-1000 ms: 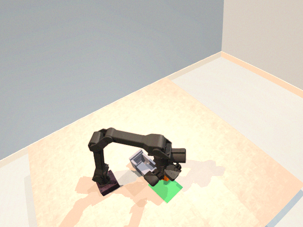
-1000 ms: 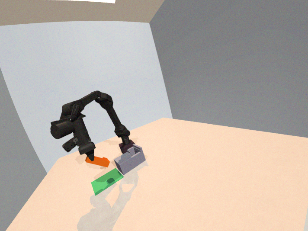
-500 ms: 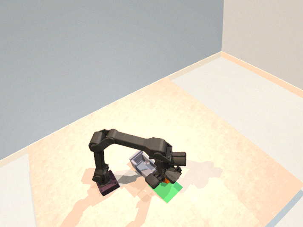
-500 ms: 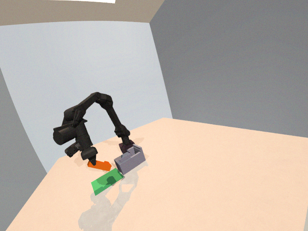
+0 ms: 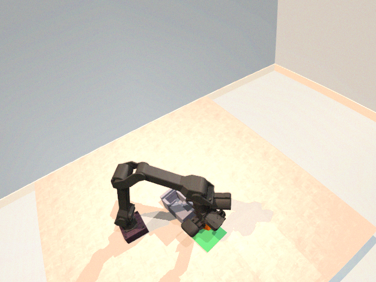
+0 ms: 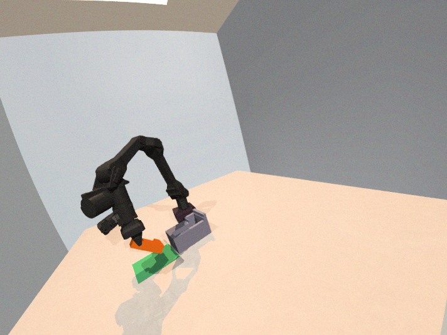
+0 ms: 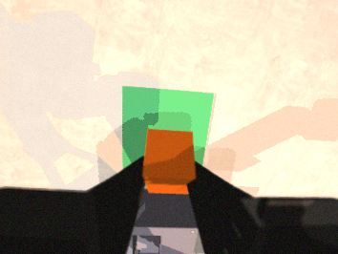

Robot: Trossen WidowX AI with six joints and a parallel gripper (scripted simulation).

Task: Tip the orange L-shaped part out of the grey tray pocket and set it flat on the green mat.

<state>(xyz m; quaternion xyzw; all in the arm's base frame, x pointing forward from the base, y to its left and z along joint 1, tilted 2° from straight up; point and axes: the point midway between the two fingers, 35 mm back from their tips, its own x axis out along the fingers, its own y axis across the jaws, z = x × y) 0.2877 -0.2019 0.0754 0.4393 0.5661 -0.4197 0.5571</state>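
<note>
My gripper tip is 1 cm past the green mat, 2 cm to the right of it and 11 cm above it. Also, from my gripper tip: orange L-shaped part (2 cm behind, 3 cm to the left, 3 cm below).
</note>
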